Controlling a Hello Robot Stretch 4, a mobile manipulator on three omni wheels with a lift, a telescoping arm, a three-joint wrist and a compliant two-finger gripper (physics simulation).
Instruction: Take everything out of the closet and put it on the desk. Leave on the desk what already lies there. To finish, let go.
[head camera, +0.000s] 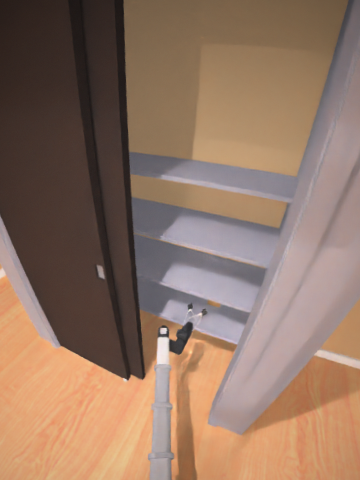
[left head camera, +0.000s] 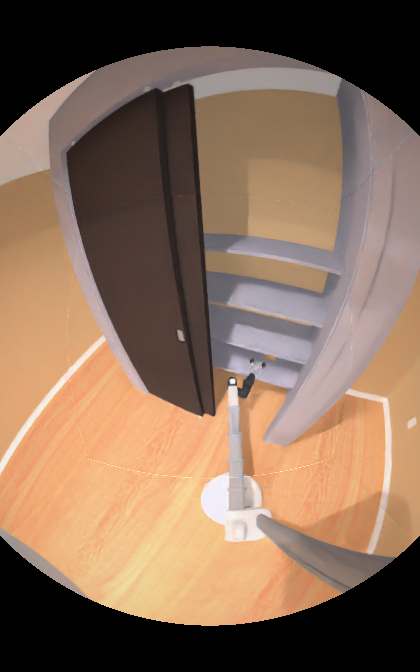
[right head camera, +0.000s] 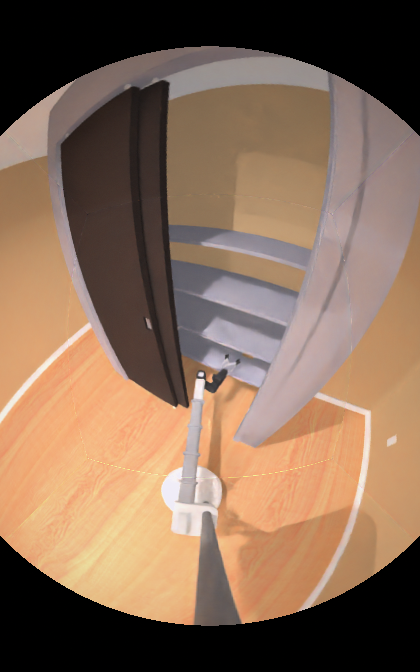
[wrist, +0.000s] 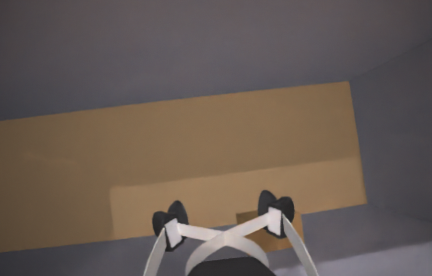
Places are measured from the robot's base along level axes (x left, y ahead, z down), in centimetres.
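Where they show: gripper, fingertip midpoint: (head camera: 198, 306) (wrist: 222, 210).
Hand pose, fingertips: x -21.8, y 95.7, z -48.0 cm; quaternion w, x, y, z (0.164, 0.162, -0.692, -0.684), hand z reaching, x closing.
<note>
After its pixels a point has its place.
A small orange-brown block (head camera: 214, 303) @[x -35.0, y 104.6, z -40.5 cm] (left head camera: 270, 357) (wrist: 275, 244) @[x -34.4, y 104.8, z -38.8 cm] lies on the lowest visible shelf (head camera: 220, 330) @[x -35.8, y 85.0, z -37.9 cm] of the closet (head camera: 280, 280) @[x -28.8, y 45.5, z -118.6 cm] (left head camera: 320, 345) (right head camera: 287, 345). In the wrist view it is partly hidden behind my right finger. My gripper (head camera: 197, 309) @[x -21.8, y 95.7, z -48.0 cm] (left head camera: 257, 363) (right head camera: 232, 359) (wrist: 222, 210) @[x -21.8, y 95.7, z -48.0 cm] is open, with nothing between its fingertips. It reaches in over the lowest shelf. In the wrist view the block is beyond the fingers and right of their middle. The desk does not show.
Dark sliding doors (head camera: 50, 175) @[x 39.5, y 78.4, z -132.9 cm] (left head camera: 130, 250) (right head camera: 105, 240) cover the closet's left part and hide the shelves' left ends. The second-lowest shelf (head camera: 210, 280) @[x -27.0, y 98.3, z -68.4 cm] is above the gripper's level. The thick grey side wall (head camera: 300, 280) @[x -33.9, y 44.9, z -119.1 cm] bounds the opening on the right.
</note>
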